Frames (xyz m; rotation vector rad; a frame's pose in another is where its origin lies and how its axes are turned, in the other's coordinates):
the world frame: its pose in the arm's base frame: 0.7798 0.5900 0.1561 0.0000 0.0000 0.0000
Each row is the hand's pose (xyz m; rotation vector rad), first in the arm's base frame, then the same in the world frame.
Working: the arm's base frame: its pose in the world frame: -0.7798 -0.5900 -0.1561 0.0000 0.0000 0.0000

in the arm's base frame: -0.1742 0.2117 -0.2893 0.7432 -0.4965 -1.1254
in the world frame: -0.9540 -0.3783 -0.4454 0.7432 -0.4965 -1.1254
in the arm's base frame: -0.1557 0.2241 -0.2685 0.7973 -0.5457 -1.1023
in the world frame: -0.9355 -0.3659 -0.4246 0.7973 -0.5457 -1.1023
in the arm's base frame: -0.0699 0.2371 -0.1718 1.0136 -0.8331 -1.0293
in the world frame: -0.8497 -0.3529 -0.3279 1.0136 -0.8331 -1.0293
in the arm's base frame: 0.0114 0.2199 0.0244 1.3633 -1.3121 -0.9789
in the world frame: -0.7684 -0.3701 -0.1317 1.3633 -1.3121 -0.9789
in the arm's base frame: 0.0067 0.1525 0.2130 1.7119 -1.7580 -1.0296
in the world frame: -0.7731 -0.4375 0.0569 1.7119 -1.7580 -1.0296
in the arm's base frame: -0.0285 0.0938 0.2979 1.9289 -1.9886 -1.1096
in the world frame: -0.8083 -0.4962 0.1418 1.9289 -1.9886 -1.1096
